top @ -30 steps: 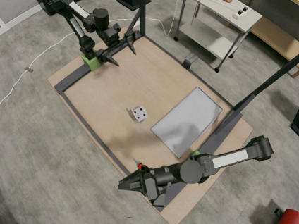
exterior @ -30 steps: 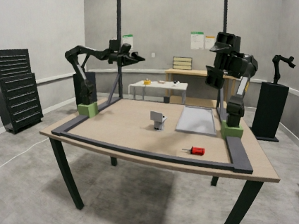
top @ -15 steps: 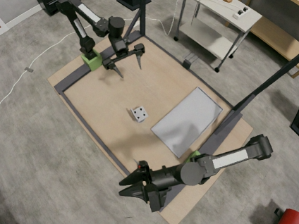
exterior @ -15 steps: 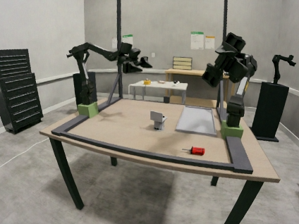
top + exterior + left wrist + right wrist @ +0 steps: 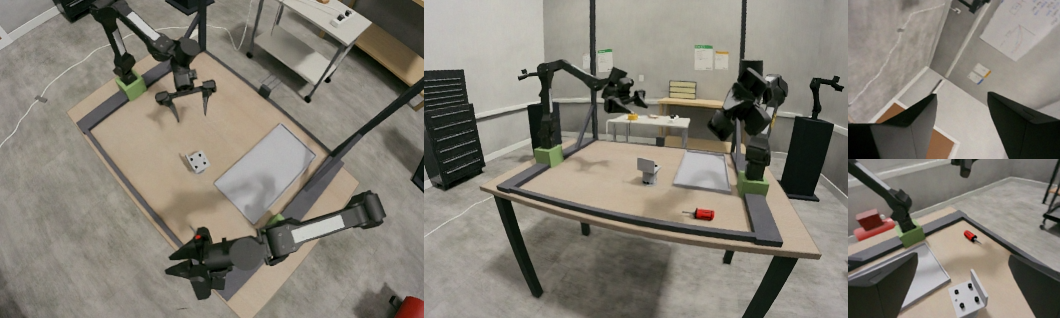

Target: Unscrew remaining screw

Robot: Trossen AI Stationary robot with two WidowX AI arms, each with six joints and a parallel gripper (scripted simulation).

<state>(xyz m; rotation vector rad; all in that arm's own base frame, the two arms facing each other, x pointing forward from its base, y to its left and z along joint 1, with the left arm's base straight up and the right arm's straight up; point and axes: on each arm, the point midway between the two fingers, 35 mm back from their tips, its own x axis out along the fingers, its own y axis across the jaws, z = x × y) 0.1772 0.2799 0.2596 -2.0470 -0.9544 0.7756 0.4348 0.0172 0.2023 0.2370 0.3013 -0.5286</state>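
Right now the red screwdriver is 31 cm below my left hand, 7 cm behind it and 3 cm to the right of it. From my left hand the other things lie so: black screw: 28 cm behind, 25 cm below, 24 cm to the right; then grey joint module: 29 cm below, 26 cm behind, 23 cm to the right; then light grey bracket: 25 cm below, 25 cm behind, 23 cm to the right.
My right gripper is now 220 mm above the black screw, 70 mm to the right of it and 20 mm short of it. From my right hand the other things lie so: shallow grey tray 290 mm to the left, 280 mm below, 160 mm behind; then grey joint module 260 mm below, 80 mm to the left, 40 mm ahead; then light grey bracket 210 mm below, 80 mm to the left, 50 mm ahead.
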